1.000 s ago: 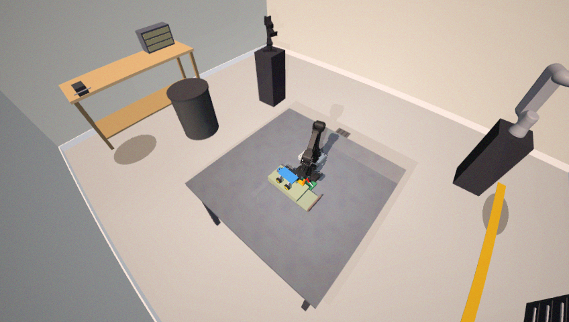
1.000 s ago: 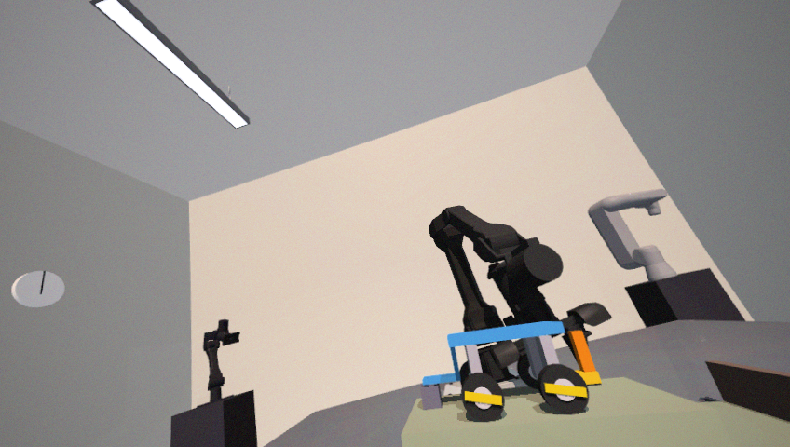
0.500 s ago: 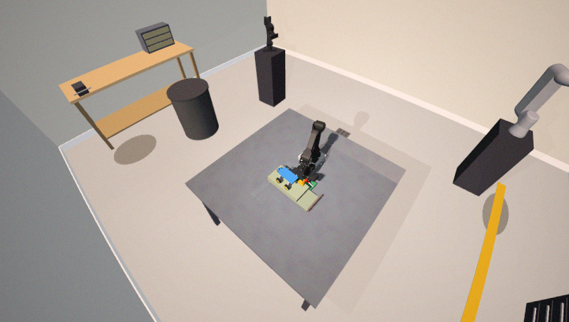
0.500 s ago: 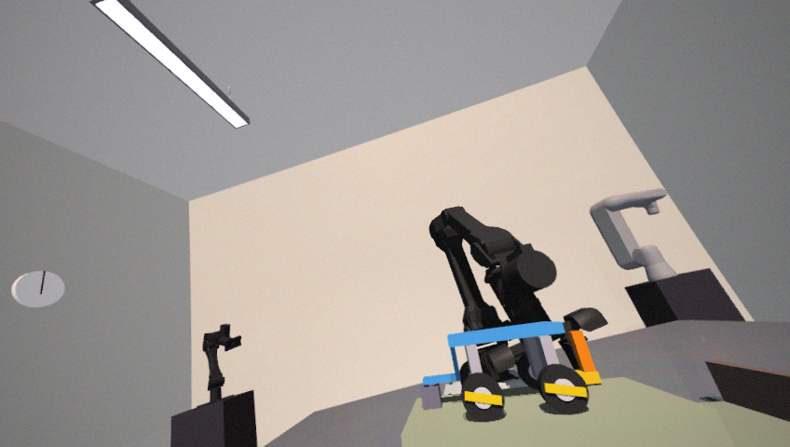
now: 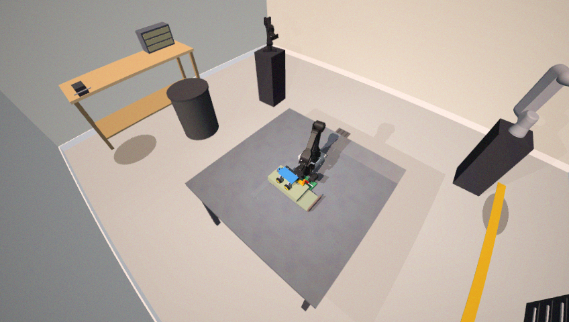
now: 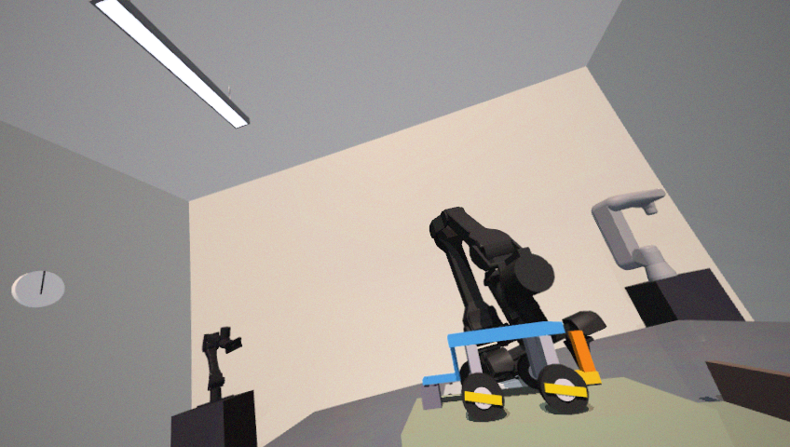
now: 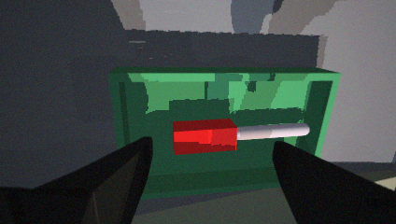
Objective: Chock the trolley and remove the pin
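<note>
My gripper tip is 2 cm to the right of the red-headed stop pin and 2 cm above it. Round my gripper tip: ramp: 12 cm ahead, 9 cm to the right, 2 cm above; yellow chock: 7 cm ahead, 1 cm to the right, 6 cm above; green tray: 1 cm to the left, 4 cm below.
</note>
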